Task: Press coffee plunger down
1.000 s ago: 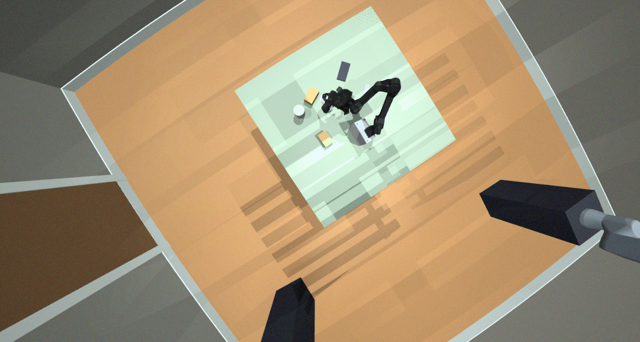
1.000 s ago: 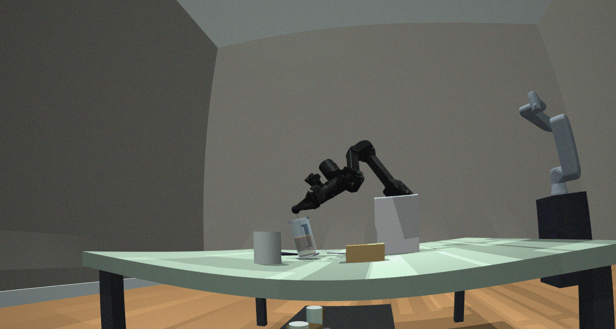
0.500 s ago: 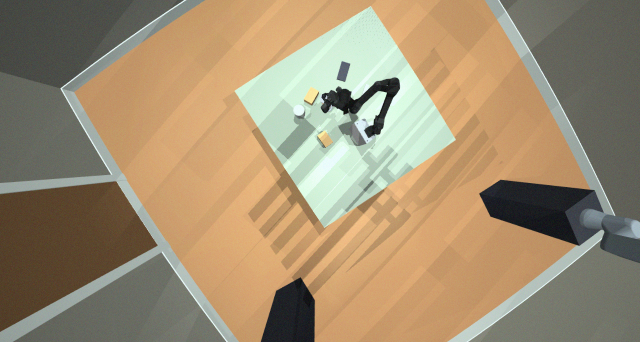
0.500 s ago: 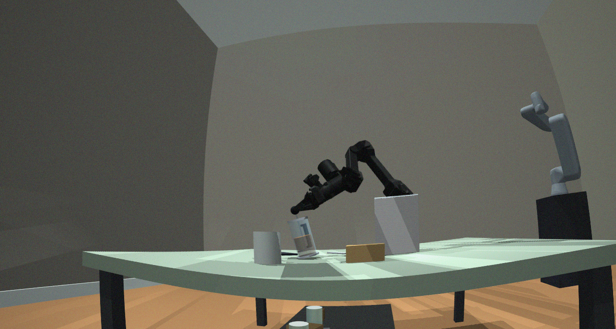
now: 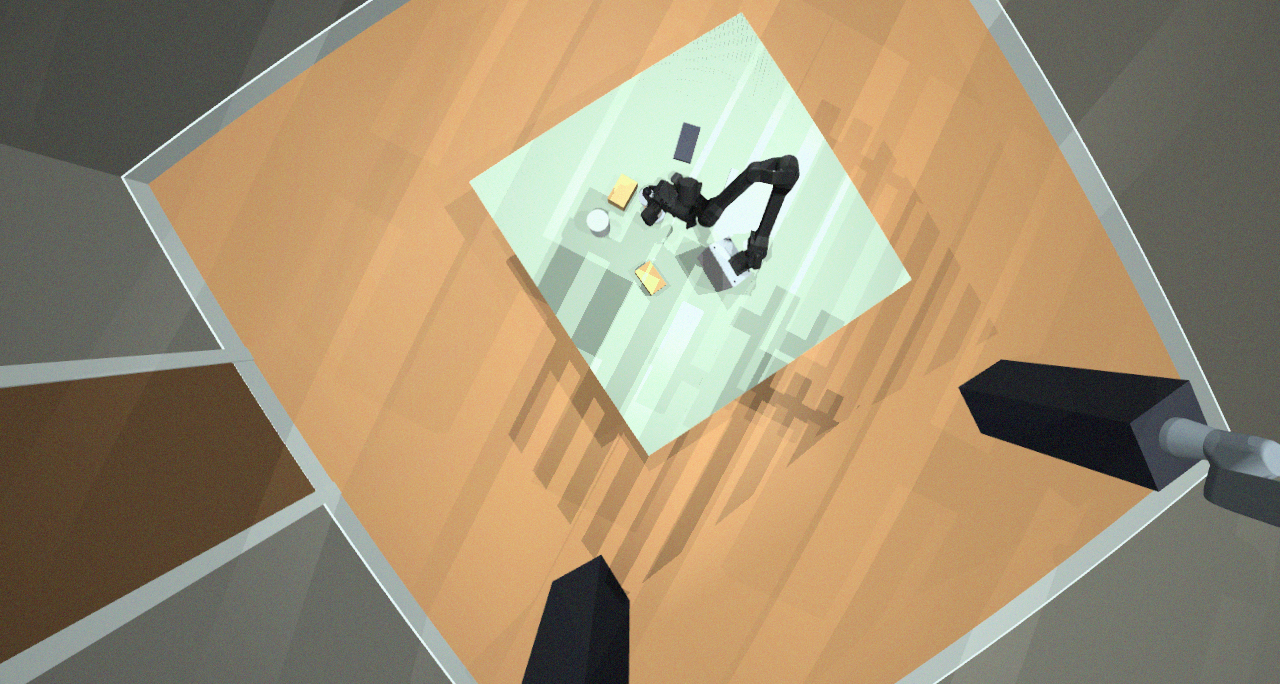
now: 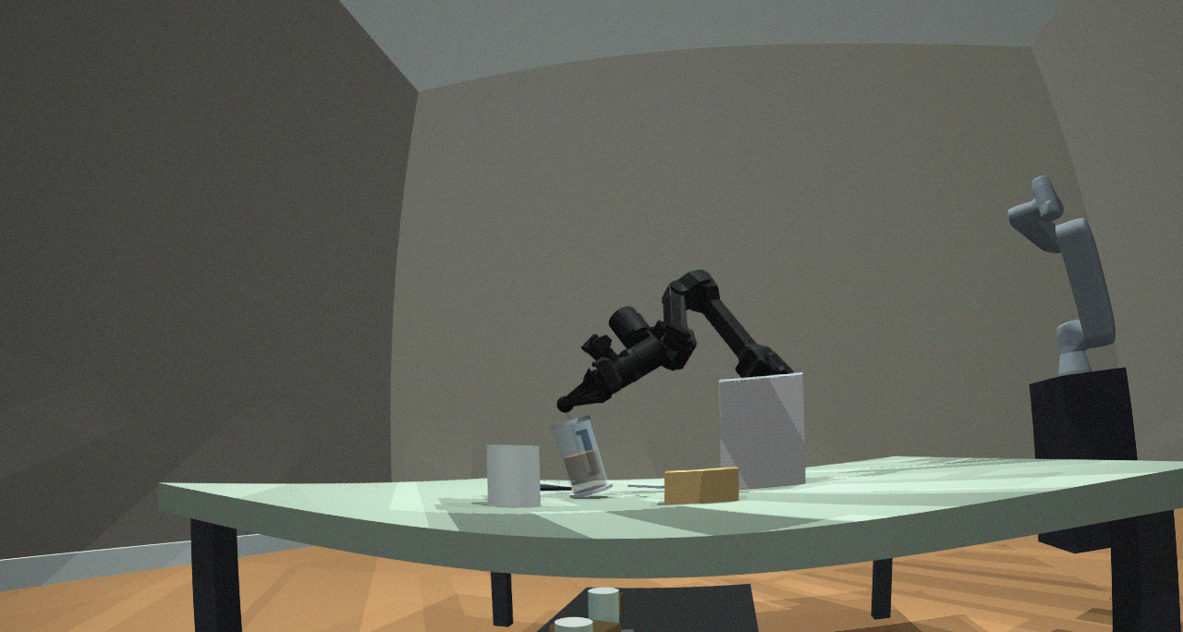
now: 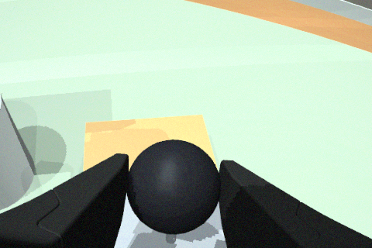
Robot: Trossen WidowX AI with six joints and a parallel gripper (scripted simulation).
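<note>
Right now my gripper tip is 30 mm past the coffee press, 30 mm to the left of it and 80 mm above it. Also, from my gripper tip: dark slab (140 mm ahead, 280 mm to the right, 170 mm below).
</note>
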